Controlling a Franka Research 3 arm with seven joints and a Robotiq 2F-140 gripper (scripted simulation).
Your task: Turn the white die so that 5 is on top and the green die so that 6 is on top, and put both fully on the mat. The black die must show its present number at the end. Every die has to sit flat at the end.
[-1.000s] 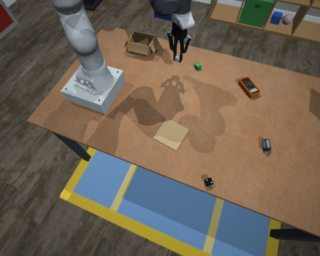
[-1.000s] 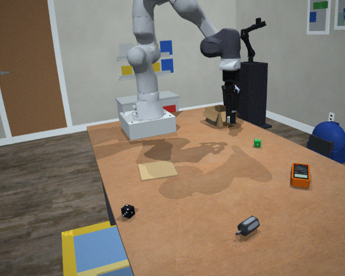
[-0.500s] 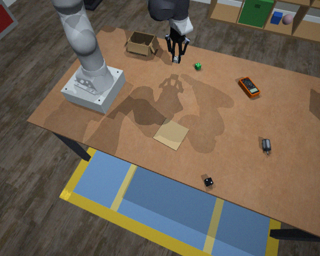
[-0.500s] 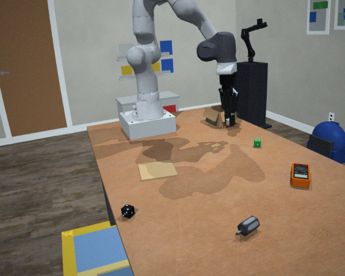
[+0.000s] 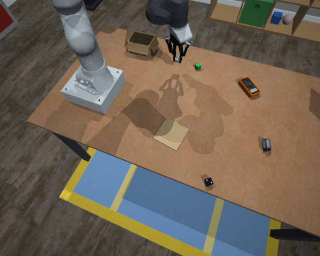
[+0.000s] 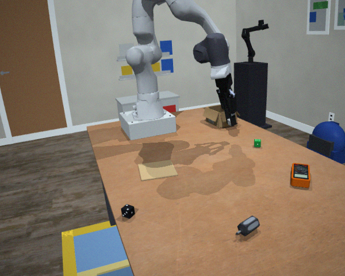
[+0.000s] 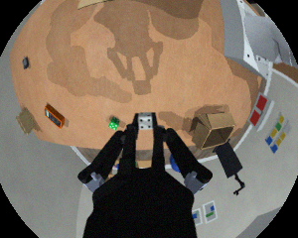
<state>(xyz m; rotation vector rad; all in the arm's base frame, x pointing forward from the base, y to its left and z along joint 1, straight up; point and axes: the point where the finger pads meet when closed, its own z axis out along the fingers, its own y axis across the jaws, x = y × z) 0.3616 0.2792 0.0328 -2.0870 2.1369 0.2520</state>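
The white die lies 1 cm to the left of my hand and 2 cm below it. The rest, counted from my hand: tan mat 10 cm ahead, 42 cm to the right, 12 cm below; green die 12 cm ahead, 7 cm to the left, 11 cm below; cardboard box 28 cm behind, 13 cm to the left, 8 cm below.
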